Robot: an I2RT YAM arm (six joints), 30 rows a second.
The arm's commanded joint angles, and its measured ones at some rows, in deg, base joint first. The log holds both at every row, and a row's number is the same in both.
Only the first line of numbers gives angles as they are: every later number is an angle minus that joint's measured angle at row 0.
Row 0, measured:
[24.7, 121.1, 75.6, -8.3, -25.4, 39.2]
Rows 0 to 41, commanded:
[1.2, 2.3, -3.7, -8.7, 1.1, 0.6]
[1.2, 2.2, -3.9, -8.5, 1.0, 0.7]
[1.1, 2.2, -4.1, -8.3, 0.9, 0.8]
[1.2, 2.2, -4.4, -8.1, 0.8, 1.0]
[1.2, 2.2, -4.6, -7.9, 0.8, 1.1]
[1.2, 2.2, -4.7, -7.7, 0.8, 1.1]
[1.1, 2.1, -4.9, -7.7, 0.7, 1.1]
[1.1, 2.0, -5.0, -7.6, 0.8, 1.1]
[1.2, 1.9, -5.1, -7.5, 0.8, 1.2]
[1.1, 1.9, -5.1, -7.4, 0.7, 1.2]
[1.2, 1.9, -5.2, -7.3, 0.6, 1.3]
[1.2, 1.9, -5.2, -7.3, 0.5, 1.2]
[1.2, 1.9, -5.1, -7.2, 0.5, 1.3]
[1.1, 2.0, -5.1, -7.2, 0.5, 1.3]
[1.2, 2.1, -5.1, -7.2, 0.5, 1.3]
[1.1, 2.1, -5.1, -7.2, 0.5, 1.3]
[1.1, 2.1, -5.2, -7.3, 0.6, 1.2]
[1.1, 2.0, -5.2, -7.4, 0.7, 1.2]
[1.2, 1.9, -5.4, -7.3, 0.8, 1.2]
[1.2, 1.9, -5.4, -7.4, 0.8, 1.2]
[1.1, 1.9, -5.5, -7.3, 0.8, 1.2]
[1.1, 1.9, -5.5, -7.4, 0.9, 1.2]
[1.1, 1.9, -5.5, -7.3, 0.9, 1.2]
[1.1, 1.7, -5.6, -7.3, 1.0, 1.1]
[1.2, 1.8, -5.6, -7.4, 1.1, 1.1]
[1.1, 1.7, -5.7, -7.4, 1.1, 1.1]
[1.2, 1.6, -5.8, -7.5, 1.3, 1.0]
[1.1, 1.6, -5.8, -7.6, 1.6, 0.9]
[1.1, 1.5, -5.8, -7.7, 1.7, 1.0]
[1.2, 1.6, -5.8, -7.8, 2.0, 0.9]
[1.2, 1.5, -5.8, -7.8, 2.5, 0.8]
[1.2, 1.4, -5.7, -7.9, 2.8, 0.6]
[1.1, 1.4, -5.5, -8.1, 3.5, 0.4]
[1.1, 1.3, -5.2, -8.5, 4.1, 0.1]
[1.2, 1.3, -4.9, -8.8, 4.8, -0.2]
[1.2, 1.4, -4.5, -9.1, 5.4, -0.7]
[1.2, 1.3, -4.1, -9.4, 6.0, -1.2]
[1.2, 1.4, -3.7, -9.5, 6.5, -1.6]
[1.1, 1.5, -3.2, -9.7, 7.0, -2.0]
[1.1, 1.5, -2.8, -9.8, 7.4, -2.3]
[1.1, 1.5, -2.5, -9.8, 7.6, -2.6]
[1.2, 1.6, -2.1, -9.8, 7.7, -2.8]
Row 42, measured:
[0.5, -1.1, -0.9, -0.2, 3.3, -0.9]
